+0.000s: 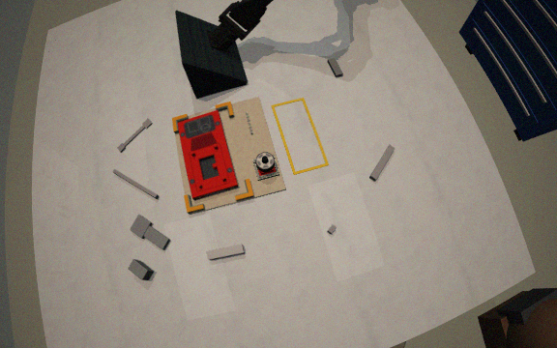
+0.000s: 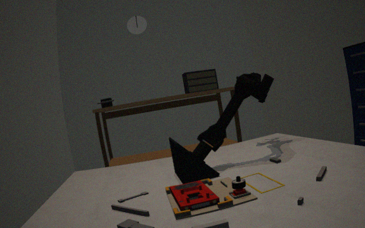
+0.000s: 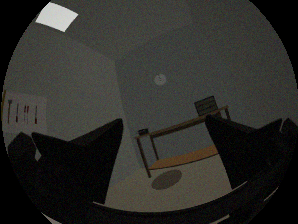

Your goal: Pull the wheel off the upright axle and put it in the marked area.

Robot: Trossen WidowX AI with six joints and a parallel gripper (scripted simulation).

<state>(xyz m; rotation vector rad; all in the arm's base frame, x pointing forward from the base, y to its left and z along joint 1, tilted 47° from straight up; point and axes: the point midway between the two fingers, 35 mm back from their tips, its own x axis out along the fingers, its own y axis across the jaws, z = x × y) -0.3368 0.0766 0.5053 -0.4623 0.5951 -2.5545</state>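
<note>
Now: the dark wheel 720 mm ahead of my gripper tip, 390 mm to the right of it and 340 mm below it.
</note>
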